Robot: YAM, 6 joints.
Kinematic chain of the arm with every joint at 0, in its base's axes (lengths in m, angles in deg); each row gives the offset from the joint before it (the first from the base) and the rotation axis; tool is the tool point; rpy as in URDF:
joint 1: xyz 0 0 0.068 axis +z
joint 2: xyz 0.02 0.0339 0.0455 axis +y
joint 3: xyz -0.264 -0.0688 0 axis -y
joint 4: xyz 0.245 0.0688 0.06 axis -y
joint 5: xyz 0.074 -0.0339 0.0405 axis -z
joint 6: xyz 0.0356 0 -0.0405 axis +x
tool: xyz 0 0 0 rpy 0 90 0
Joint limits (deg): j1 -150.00..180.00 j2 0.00..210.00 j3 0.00..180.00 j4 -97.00..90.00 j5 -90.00..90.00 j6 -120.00..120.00
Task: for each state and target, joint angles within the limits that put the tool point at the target. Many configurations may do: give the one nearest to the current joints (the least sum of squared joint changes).
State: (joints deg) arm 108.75 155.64 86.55 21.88 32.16 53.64
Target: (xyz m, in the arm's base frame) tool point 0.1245 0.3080 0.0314
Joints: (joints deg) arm 71.98 121.42 48.32 9.63 40.48 53.64
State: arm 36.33 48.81 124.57 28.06 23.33 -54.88
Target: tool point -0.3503 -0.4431 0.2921
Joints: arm 50.14 8.30 144.38 36.51 25.17 -54.88
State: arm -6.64 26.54 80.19 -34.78 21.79 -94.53
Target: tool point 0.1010 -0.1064 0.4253
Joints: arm -39.91 46.28 67.86 -35.23 28.17 -94.53
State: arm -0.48 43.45 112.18 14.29 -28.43 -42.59
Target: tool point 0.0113 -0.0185 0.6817
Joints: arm -26.65 61.08 116.36 15.30 18.79 -42.59
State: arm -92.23 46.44 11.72 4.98 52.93 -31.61
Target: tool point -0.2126 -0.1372 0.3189
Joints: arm -140.73 64.21 45.04 14.07 52.74 -31.61
